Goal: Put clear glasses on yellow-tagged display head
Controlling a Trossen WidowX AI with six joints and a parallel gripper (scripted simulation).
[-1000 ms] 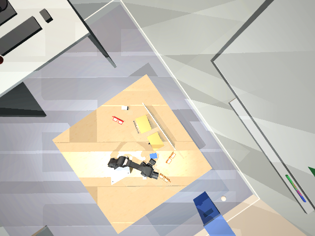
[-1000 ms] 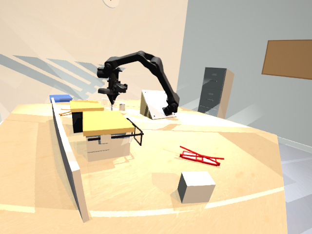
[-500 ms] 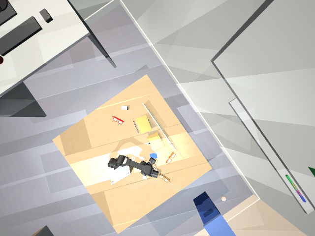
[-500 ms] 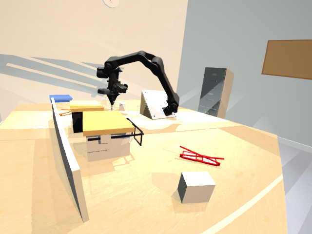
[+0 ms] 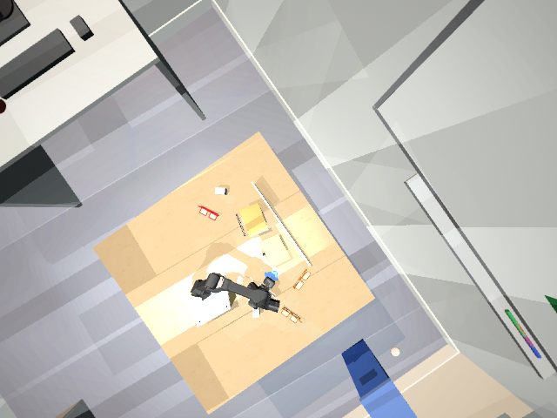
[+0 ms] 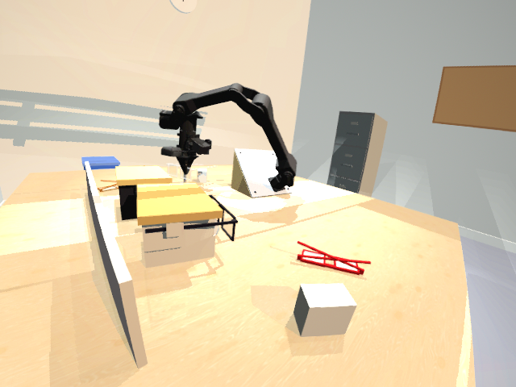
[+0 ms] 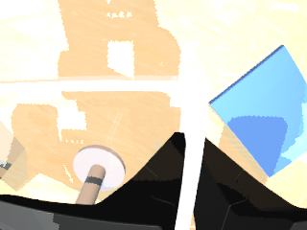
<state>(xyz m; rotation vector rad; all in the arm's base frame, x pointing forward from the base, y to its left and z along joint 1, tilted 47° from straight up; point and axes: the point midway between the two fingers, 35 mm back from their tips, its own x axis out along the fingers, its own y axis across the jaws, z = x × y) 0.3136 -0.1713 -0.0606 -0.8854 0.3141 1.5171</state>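
The blue block is 7 cm ahead of my gripper tip, 1 cm to the left of it and 6 cm below it. The rest, counted from my gripper tip: low white wall 31 cm ahead, 26 cm to the left, 1 cm below.
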